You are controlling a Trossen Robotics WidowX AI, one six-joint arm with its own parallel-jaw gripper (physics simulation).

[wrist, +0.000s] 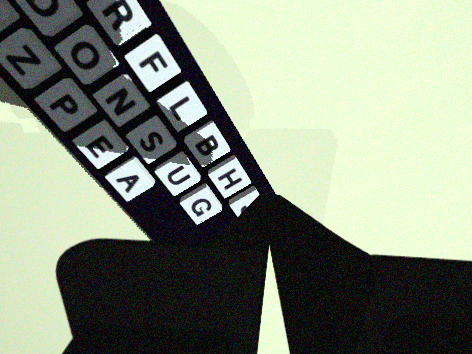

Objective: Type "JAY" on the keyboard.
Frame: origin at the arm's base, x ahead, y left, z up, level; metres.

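Seen in the pictures: gripper, fingertip midpoint: [268,204].
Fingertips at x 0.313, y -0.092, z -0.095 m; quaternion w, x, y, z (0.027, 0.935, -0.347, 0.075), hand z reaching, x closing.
Note:
Offsets run from my fingertips to a thing's top centre. "spot": to the spot under its first point. Level surfaces: height alone.
The keyboard {spot: dx -0.046, dy +0.012, dz -0.025 m} [172,220] is black with pale keys in a scrambled layout, and it runs slantwise from the upper left to the fingertips. The A key {dx -0.043, dy +0.041, dz -0.020 m} [142,188] is at the end of its left row, to the left of the fingertips and apart from them in the view. My gripper [268,204] is shut and empty, with its black fingertips over the near right corner of the keyboard. A partly hidden key {dx -0.012, dy -0.007, dz -0.020 m} [240,206] shows at the fingertips; its letter cannot be read. Whether the tips touch it I cannot tell. No J or Y key shows in this view.
The G key {dx -0.028, dy +0.010, dz -0.020 m} [214,206], H key {dx -0.009, dy +0.012, dz -0.020 m} [242,183] and U key {dx -0.026, dy +0.029, dz -0.020 m} [190,175] lie close to the fingertips. The E key {dx -0.041, dy +0.060, dz -0.020 m} [95,156] is beyond A. Shadows fall across several keys and the pale table {dz -0.036 m} [400,125].

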